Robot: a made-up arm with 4 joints. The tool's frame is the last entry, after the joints.
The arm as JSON. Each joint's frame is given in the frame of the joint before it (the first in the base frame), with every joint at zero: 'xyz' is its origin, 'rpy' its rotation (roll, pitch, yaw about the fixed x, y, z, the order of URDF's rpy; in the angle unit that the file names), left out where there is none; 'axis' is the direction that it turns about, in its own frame. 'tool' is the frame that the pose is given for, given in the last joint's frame.
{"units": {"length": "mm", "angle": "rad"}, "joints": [
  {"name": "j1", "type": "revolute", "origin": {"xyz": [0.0, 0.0, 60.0], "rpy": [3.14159, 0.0, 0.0]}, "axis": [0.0, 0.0, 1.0]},
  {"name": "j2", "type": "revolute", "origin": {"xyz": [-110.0, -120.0, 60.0], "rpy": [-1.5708, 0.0, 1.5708]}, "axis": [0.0, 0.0, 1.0]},
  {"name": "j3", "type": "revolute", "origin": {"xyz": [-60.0, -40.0, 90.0], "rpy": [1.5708, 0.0, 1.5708]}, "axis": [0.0, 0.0, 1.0]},
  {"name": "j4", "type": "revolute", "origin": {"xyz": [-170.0, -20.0, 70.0], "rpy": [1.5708, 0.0, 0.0]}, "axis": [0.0, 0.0, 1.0]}
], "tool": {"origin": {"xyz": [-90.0, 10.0, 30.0], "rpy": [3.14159, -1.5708, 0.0]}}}
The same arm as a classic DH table. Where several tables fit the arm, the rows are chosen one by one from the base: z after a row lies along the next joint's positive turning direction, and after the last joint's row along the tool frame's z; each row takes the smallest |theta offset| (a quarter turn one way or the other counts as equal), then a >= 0, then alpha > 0; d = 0 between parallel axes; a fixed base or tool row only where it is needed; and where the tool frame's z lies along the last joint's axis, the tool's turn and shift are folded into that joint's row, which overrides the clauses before.
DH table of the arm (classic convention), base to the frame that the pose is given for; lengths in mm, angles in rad. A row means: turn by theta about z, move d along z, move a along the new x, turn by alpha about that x. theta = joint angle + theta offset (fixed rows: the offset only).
base (fixed): d 0.0; theta offset 0.0000; a 0.0; alpha 3.1416
j1: d 0.0; theta offset -1.5708; a 120.0; alpha 1.5708
j2: d 200.0; theta offset 1.5708; a 40.0; alpha -1.5708
j3: d 10.0; theta offset 0.0000; a 170.0; alpha -1.5708
j4: d 50.0; theta offset -1.5708; a 10.0; alpha 1.5708
tool (fixed): d -90.0; theta offset 1.5708; a 0.0; alpha 0.0000

